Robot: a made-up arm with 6 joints.
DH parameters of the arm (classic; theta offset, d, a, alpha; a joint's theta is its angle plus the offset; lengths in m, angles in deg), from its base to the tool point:
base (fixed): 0 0 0 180
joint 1: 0 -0.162 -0.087 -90
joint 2: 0 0.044 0.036 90
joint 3: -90 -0.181 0.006 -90
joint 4: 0 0.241 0.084 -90
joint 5: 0 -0.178 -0.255 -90
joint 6: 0 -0.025 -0.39 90
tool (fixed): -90 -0.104 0 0
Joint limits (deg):
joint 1: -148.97..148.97
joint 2: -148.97..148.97
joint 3: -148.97..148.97
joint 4: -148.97..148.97
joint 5: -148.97..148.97
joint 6: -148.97..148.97
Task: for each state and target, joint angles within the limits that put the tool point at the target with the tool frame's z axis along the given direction. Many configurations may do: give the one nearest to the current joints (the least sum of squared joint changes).
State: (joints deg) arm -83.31 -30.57 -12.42 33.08 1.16 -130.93
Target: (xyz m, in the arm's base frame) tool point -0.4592 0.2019 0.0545 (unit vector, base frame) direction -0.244 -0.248 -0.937
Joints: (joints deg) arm -72.98 -51.13 -13.89 63.84 37.39 -112.95
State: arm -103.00 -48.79 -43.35 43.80 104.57 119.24
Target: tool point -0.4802 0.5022 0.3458 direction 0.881 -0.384 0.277
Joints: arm -96.95 -23.73 -43.67 41.96 97.05 79.31
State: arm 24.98 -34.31 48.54 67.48 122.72 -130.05
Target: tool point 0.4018 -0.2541 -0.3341 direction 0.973 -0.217 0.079
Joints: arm -17.92 -43.72 89.54 39.80 148.97 -81.94
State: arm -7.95 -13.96 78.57 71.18 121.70 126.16
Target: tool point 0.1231 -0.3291 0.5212 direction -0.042 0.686 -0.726
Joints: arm -11.63 -33.48 88.52 71.36 118.57 130.49
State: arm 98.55 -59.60 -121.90 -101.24 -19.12 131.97
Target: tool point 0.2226 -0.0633 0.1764 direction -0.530 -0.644 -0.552
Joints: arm 120.60 -35.68 -84.73 -124.27 3.91 147.51
